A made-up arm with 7 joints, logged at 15 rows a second.
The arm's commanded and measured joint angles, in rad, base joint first. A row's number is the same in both.
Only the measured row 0 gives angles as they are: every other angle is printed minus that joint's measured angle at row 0.
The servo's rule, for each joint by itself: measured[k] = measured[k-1] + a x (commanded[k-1-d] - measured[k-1]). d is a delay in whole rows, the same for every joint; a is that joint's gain. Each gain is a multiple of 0.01, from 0.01 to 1. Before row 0 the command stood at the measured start. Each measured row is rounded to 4 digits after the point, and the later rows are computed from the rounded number. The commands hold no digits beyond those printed.
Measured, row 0:
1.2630, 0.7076, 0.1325, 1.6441, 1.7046, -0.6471, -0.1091
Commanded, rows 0 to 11:
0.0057, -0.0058, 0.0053, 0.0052, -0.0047, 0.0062, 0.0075
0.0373, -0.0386, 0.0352, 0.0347, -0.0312, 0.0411, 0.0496
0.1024, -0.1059, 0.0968, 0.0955, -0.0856, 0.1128, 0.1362
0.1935, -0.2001, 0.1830, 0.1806, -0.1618, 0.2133, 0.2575
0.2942, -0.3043, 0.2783, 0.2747, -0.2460, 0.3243, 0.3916
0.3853, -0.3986, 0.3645, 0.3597, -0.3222, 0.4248, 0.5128
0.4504, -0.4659, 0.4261, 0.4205, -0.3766, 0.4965, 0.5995
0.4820, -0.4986, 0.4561, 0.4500, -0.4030, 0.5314, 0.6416
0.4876, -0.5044, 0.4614, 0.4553, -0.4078, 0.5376, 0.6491
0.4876, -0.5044, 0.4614, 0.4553, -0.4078, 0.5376, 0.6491
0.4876, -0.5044, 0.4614, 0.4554, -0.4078, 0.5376, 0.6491
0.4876, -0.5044, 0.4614, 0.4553, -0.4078, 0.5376, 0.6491
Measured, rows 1 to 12:
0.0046, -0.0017, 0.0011, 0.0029, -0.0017, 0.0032, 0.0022
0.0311, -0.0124, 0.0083, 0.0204, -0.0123, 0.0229, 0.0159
0.0889, -0.0395, 0.0269, 0.0617, -0.0387, 0.0696, 0.0508
0.1736, -0.0861, 0.0597, 0.1271, -0.0830, 0.1443, 0.1107
0.2713, -0.1494, 0.1056, 0.2083, -0.1417, 0.2379, 0.1922
0.3636, -0.2217, 0.1600, 0.2916, -0.2067, 0.3351, 0.2852
0.4339, -0.2925, 0.2159, 0.3625, -0.2679, 0.4190, 0.3763
0.4729, -0.3523, 0.2663, 0.4106, -0.3165, 0.4774, 0.4532
0.4848, -0.3964, 0.3073, 0.4352, -0.3494, 0.5087, 0.5100
0.4871, -0.4277, 0.3397, 0.4463, -0.3704, 0.5237, 0.5503
0.4875, -0.4499, 0.3653, 0.4513, -0.3839, 0.5309, 0.5790
0.4876, -0.4657, 0.3855, 0.4535, -0.3925, 0.5344, 0.5993
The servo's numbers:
d 0
a 0.81 0.29 0.21 0.55 0.36 0.52 0.29

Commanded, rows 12 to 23:
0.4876, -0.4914, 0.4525, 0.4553, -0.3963, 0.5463, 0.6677
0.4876, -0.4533, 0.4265, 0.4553, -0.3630, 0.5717, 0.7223
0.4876, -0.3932, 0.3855, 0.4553, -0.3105, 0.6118, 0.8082
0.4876, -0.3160, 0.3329, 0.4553, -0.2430, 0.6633, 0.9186
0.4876, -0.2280, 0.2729, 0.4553, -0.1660, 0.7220, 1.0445
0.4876, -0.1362, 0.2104, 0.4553, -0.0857, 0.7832, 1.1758
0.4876, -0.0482, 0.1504, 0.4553, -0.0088, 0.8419, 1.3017
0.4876, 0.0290, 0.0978, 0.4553, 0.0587, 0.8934, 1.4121
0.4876, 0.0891, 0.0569, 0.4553, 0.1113, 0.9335, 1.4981
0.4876, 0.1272, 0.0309, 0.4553, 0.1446, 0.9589, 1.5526
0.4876, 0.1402, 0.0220, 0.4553, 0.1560, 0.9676, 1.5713
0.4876, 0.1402, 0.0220, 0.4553, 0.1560, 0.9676, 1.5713
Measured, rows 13 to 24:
0.4876, -0.4732, 0.3996, 0.4545, -0.3939, 0.5406, 0.6191
0.4876, -0.4674, 0.4052, 0.4549, -0.3828, 0.5568, 0.6490
0.4876, -0.4459, 0.4011, 0.4551, -0.3568, 0.5854, 0.6952
0.4876, -0.4082, 0.3868, 0.4552, -0.3158, 0.6259, 0.7600
0.4876, -0.3559, 0.3629, 0.4553, -0.2619, 0.6759, 0.8425
0.4876, -0.2922, 0.3309, 0.4553, -0.1985, 0.7317, 0.9392
0.4876, -0.2214, 0.2930, 0.4553, -0.1302, 0.7890, 1.0443
0.4876, -0.1488, 0.2520, 0.4553, -0.0622, 0.8433, 1.1510
0.4876, -0.0798, 0.2110, 0.4553, 0.0003, 0.8902, 1.2517
0.4876, -0.0198, 0.1732, 0.4553, 0.0522, 0.9259, 1.3390
0.4876, 0.0266, 0.1414, 0.4553, 0.0896, 0.9476, 1.4064
0.4876, 0.0595, 0.1163, 0.4553, 0.1135, 0.9580, 1.4542

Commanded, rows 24 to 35:
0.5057, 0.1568, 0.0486, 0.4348, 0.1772, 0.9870, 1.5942
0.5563, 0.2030, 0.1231, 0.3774, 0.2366, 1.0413, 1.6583
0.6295, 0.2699, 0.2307, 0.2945, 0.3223, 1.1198, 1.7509
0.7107, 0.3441, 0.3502, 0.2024, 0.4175, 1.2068, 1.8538
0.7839, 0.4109, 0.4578, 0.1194, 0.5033, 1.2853, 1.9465
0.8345, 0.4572, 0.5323, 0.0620, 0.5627, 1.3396, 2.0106
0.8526, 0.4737, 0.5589, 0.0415, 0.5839, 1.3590, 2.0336
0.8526, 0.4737, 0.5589, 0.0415, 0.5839, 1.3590, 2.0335
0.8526, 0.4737, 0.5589, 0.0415, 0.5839, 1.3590, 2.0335
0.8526, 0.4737, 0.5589, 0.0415, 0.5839, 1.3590, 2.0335
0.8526, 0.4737, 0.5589, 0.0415, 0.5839, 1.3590, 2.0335
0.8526, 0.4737, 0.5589, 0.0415, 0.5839, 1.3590, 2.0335
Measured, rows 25 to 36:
0.5023, 0.0877, 0.1021, 0.4440, 0.1364, 0.9731, 1.4948
0.5460, 0.1211, 0.1065, 0.4074, 0.1725, 1.0086, 1.5422
0.6136, 0.1643, 0.1326, 0.3453, 0.2264, 1.0664, 1.6027
0.6923, 0.2164, 0.1783, 0.2667, 0.2952, 1.1394, 1.6755
0.7665, 0.2728, 0.2370, 0.1857, 0.3701, 1.2153, 1.7541
0.8216, 0.3263, 0.2990, 0.1177, 0.4394, 1.2799, 1.8285
0.8467, 0.3690, 0.3536, 0.0758, 0.4914, 1.3210, 1.8880
0.8515, 0.3994, 0.3967, 0.0569, 0.5247, 1.3408, 1.9302
0.8524, 0.4209, 0.4308, 0.0484, 0.5460, 1.3503, 1.9602
0.8526, 0.4362, 0.4577, 0.0446, 0.5596, 1.3548, 1.9815
0.8526, 0.4471, 0.4790, 0.0429, 0.5683, 1.3570, 1.9966
0.8526, 0.4548, 0.4958, 0.0421, 0.5739, 1.3580, 2.0073

